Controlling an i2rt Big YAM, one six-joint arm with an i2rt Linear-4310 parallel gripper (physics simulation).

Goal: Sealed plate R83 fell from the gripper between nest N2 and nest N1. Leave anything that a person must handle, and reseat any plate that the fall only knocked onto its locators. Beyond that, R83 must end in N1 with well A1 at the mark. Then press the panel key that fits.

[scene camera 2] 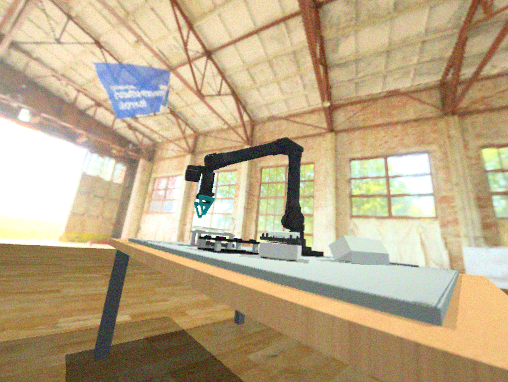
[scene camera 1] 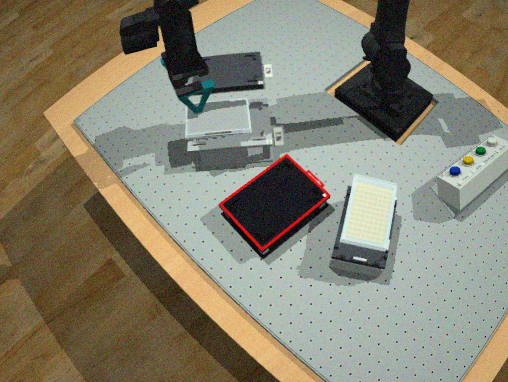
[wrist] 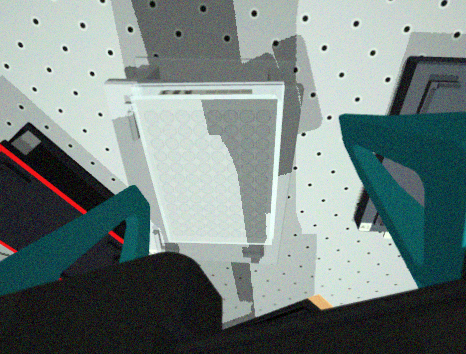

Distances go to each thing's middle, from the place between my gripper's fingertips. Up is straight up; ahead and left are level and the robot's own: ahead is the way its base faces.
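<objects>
The clear well plate (scene camera 1: 231, 117) is what I measure my hand from: my hand is 5 cm above the plate, and it is 2 cm past it and 4 cm to the right of it.
</objects>
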